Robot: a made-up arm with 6 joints. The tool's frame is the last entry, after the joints. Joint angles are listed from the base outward.
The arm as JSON. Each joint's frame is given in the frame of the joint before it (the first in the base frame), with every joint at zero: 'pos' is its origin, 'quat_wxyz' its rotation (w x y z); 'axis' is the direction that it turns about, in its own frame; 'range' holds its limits. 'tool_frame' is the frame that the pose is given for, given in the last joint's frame.
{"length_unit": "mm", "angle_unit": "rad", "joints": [
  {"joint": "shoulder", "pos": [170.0, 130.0, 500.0], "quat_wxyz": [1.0, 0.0, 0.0, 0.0], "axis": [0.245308, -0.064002, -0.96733], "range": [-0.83, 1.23]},
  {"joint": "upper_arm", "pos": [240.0, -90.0, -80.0], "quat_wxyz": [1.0, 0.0, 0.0, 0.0], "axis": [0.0, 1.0, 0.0], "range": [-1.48, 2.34]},
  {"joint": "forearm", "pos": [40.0, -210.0, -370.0], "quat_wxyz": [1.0, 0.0, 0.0, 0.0], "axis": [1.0, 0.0, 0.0], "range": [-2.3, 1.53]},
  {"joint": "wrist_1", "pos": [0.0, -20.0, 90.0], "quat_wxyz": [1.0, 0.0, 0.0, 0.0], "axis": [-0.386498, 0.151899, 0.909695], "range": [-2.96, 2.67]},
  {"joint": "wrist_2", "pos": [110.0, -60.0, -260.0], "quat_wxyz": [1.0, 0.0, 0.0, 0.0], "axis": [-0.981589, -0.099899, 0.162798], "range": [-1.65, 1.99]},
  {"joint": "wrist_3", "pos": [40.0, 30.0, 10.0], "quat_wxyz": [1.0, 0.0, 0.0, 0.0], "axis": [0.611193, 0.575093, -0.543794], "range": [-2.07, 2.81]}
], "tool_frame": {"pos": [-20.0, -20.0, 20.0], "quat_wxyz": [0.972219, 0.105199, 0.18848, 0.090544]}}
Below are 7 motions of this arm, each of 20 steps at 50 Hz.
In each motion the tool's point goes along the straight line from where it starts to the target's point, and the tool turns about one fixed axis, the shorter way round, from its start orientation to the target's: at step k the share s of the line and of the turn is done. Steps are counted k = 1, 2, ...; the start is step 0. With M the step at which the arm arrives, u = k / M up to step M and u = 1 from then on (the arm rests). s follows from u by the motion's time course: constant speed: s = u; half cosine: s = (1 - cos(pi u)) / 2; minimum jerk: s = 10 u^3 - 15 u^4 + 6 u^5.
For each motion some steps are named. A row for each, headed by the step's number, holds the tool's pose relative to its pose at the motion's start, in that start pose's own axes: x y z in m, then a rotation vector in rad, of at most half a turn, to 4 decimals.
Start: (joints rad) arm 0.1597 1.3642 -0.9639 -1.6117 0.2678 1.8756
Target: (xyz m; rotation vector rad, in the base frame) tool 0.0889 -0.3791 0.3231 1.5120 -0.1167 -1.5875
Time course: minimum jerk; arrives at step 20
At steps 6, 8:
6: -0.0134 0.0237 0.0118 0.0582 0.0644 0.0499
8: -0.0260 0.0462 0.0230 0.1134 0.1253 0.0972

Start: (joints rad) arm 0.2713 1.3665 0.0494 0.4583 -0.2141 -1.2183
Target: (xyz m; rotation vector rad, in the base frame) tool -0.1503 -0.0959 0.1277 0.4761 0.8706 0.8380
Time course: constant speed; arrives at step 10
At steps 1, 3, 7, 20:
1: 0.0023 0.0032 -0.0008 0.0140 -0.0029 -0.0166
3: 0.0068 0.0095 -0.0023 0.0421 -0.0086 -0.0497
7: 0.0159 0.0223 -0.0054 0.0983 -0.0201 -0.1159
20: 0.0227 0.0318 -0.0077 0.1404 -0.0287 -0.1656

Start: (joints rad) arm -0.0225 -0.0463 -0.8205 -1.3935 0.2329 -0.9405
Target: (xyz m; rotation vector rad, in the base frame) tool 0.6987 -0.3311 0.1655 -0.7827 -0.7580 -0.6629
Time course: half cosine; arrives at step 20
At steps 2, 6, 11, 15, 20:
2: 0.0039 -0.0007 0.0022 0.0064 -0.0082 -0.0065
6: 0.0329 -0.0057 0.0183 0.0542 -0.0687 -0.0546
11: 0.0922 -0.0159 0.0513 0.1521 -0.1927 -0.1532
15: 0.1361 -0.0235 0.0757 0.2246 -0.2844 -0.2261
20: 0.1595 -0.0275 0.0886 0.2631 -0.3332 -0.2649

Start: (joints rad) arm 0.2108 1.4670 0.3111 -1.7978 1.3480 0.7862
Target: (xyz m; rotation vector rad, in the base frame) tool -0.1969 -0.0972 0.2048 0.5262 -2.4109 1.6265
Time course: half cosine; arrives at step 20
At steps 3, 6, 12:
3: 0.0011 -0.0015 -0.0009 -0.0325 0.0049 -0.0132
6: 0.0041 -0.0055 -0.0033 -0.1228 0.0185 -0.0500
12: 0.0131 -0.0175 -0.0104 -0.3899 0.0588 -0.1588

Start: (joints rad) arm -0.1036 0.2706 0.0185 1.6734 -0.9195 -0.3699
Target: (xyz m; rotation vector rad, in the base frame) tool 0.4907 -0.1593 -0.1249 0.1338 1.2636 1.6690
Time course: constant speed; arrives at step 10
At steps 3, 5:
3: 0.0027 -0.0019 0.0088 -0.0192 0.0000 0.0239
5: 0.0045 -0.0032 0.0147 -0.0321 0.0000 0.0398

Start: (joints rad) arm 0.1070 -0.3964 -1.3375 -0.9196 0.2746 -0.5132
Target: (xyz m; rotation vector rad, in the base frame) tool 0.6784 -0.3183 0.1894 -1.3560 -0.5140 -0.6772
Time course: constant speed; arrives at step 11
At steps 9, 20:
9: 0.0227 0.0216 0.0501 -0.0228 -0.1205 0.0067
20: 0.0277 0.0264 0.0612 -0.0278 -0.1473 0.0082

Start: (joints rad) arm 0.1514 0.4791 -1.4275 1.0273 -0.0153 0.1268
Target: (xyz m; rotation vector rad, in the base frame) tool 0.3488 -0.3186 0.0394 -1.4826 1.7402 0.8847
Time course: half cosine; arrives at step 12
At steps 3, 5, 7, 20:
3: -0.0039 -0.0020 0.0004 -0.0401 -0.0015 0.0113
5: -0.0099 -0.0049 0.0011 -0.1015 -0.0037 0.0285
7: -0.0169 -0.0084 0.0018 -0.1724 -0.0063 0.0484
20: -0.0268 -0.0133 0.0029 -0.2739 -0.0100 0.0770

